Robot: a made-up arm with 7 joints.
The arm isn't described. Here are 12 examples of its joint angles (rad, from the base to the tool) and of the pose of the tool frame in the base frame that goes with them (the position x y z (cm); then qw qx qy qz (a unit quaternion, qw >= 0)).
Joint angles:
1: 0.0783 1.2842 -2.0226 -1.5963 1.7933 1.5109 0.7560
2: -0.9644 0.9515 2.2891 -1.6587 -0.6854 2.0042 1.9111
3: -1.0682 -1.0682 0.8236 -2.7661 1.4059 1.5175 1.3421
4: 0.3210 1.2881 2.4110 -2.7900 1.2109 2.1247 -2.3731
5: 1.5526 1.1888 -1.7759 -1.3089 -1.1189 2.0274 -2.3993
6: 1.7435 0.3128 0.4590 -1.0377 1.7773 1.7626 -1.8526
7: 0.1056 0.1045 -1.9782 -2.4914 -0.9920 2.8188 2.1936
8: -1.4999 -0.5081 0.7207 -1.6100 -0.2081 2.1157 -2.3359
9: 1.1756 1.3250 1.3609 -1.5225 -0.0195 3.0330 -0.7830
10: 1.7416 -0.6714 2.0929 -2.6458 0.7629 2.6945 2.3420
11: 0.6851 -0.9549 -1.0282 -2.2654 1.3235 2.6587 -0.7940
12: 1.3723 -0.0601 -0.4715 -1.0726 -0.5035 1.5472 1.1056
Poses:
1: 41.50 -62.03 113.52 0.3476 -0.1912 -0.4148 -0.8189
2: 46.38 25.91 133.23 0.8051 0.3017 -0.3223 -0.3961
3: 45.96 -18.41 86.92 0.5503 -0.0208 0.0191 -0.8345
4: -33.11 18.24 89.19 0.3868 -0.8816 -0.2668 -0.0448
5: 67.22 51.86 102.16 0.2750 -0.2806 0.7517 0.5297
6: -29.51 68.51 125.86 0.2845 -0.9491 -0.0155 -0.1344
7: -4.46 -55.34 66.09 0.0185 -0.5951 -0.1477 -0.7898
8: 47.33 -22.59 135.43 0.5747 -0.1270 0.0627 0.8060
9: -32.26 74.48 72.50 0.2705 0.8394 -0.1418 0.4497
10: -42.14 -10.55 50.13 0.7885 0.2853 -0.3894 0.3812
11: 49.60 -35.69 98.20 0.3630 0.3807 -0.7464 -0.4077
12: 39.39 46.63 145.88 0.7519 -0.0060 -0.6510 -0.1044
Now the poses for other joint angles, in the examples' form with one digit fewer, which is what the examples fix.
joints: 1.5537 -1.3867 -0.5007 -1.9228 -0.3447 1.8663 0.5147
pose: 35.0 -6.3 140.6 0.622 0.495 -0.604 0.060
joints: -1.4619 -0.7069 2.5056 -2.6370 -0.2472 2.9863 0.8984
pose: 24.3 28.2 36.4 0.818 -0.134 -0.413 0.379
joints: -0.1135 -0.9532 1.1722 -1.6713 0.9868 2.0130 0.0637
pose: -5.0 65.0 121.1 0.610 0.369 -0.555 0.429
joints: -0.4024 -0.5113 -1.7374 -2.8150 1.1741 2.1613 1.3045
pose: -10.2 -39.5 44.9 0.321 -0.369 -0.264 0.832
